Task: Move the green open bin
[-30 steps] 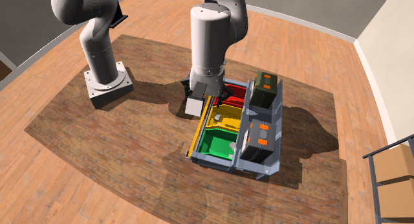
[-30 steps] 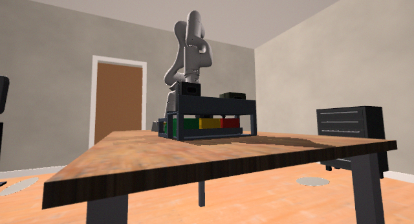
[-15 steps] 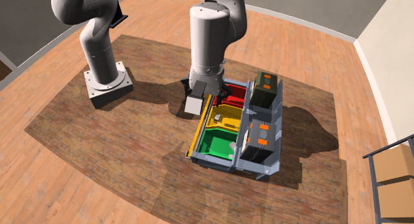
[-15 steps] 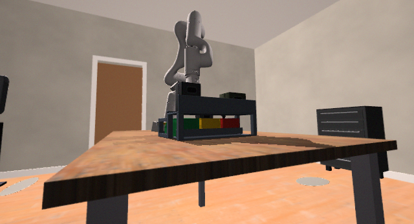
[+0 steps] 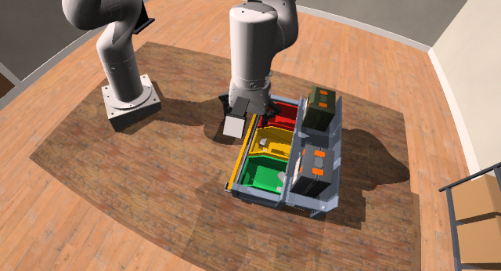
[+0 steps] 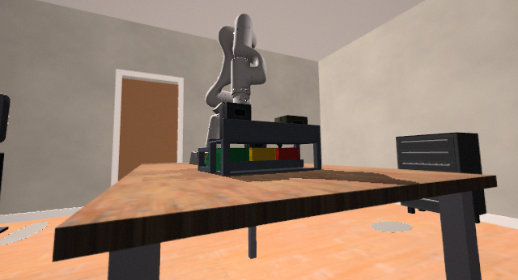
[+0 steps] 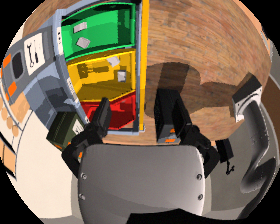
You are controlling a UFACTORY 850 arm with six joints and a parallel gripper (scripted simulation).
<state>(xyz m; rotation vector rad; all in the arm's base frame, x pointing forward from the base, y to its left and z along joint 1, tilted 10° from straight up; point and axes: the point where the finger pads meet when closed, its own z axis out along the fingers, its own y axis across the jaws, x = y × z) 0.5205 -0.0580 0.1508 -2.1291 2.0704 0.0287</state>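
The yellow bar is 10 cm below my hand. Round my hand: red bin: 10 cm ahead, 12 cm to the left, 12 cm below; yellow bin: 10 cm ahead, 1 cm to the left, 12 cm below; green bin: 11 cm ahead, 11 cm to the right, 12 cm below.
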